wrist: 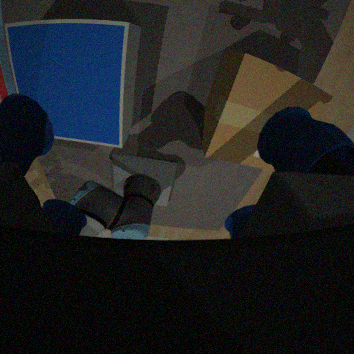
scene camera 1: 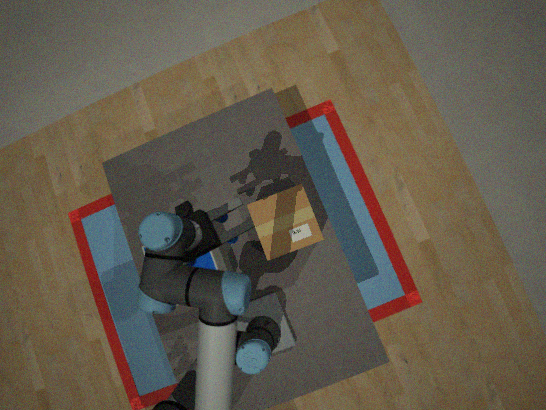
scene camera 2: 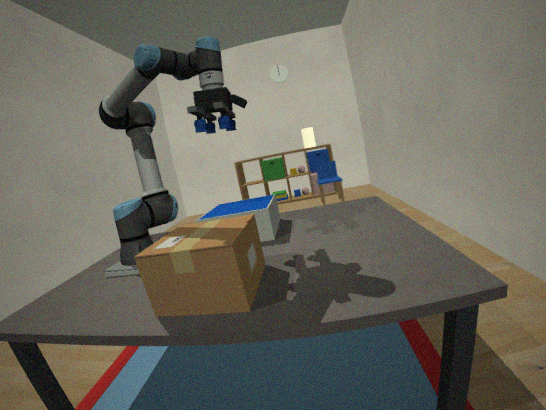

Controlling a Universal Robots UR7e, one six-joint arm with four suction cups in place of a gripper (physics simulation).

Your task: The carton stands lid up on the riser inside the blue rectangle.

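Note:
The brown carton (scene camera 1: 262,212) (scene camera 2: 197,287) (wrist: 260,80) stands upright on the grey table (scene camera 1: 175,145) (scene camera 2: 425,245), near its front edge in scene view 2. Its taped face with a white label is up. The riser, a pale block with a blue rectangle on top (scene camera 1: 202,261) (scene camera 2: 242,205) (wrist: 75,80), stands apart beside the carton, partly hidden by the arm in scene view 1 and by the carton in scene view 2. My gripper (scene camera 1: 227,229) (scene camera 2: 215,125) (wrist: 157,175) hangs high above the table, suction cups down, holding nothing. The carton is apart from the cups.
The arm's base plate (scene camera 1: 287,340) (scene camera 2: 120,271) is on the table near the riser and carton. A blue mat with a red border (scene camera 1: 367,200) (scene camera 2: 420,350) lies on the floor under the table. A shelf unit (scene camera 2: 240,182) and a blue chair (scene camera 2: 330,176) stand in the background.

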